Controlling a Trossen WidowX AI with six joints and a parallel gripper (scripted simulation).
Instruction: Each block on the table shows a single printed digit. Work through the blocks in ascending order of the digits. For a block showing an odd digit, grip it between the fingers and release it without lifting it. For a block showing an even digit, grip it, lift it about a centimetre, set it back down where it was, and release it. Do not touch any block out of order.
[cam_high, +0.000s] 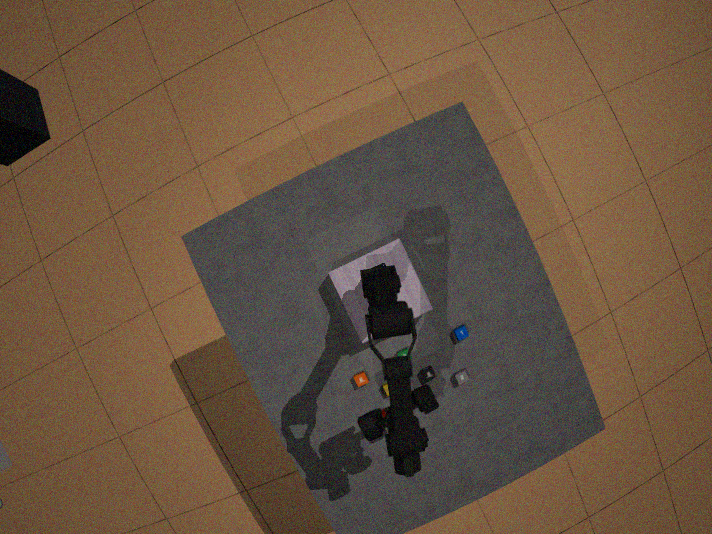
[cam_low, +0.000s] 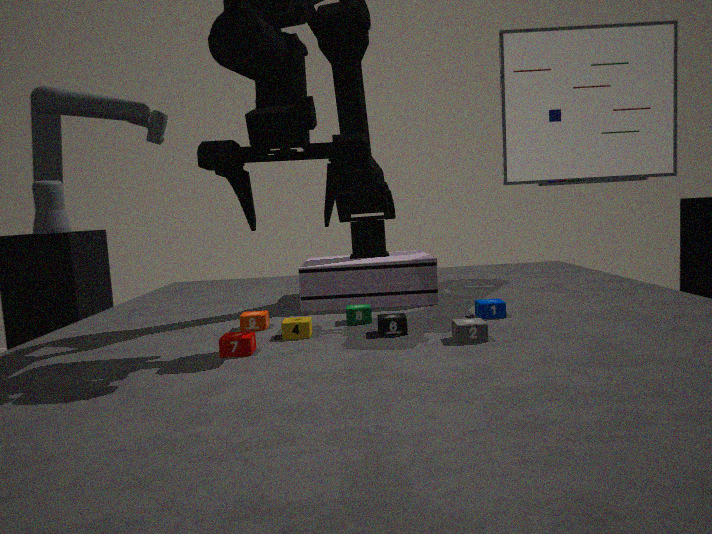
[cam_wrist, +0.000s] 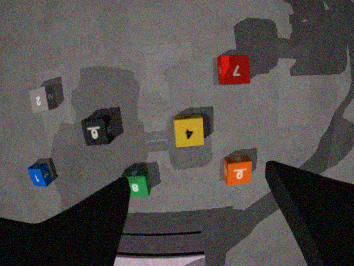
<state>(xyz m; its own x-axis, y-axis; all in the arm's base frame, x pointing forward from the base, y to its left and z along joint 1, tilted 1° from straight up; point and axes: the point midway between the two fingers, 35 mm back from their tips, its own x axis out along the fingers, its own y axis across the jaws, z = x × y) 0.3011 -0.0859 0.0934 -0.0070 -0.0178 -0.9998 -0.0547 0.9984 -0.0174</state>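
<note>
Right now my gripper tip is 24 cm to the right of the blue 1 block, 12 cm above it and 7 cm past it. From my gripper tip the other things lie so: red 7 block: 12 cm below, 6 cm to the right, 6 cm ahead; yellow 4 block: 12 cm below, 1 cm behind; orange 9 block: 12 cm below, 6 cm to the right, 6 cm behind.
</note>
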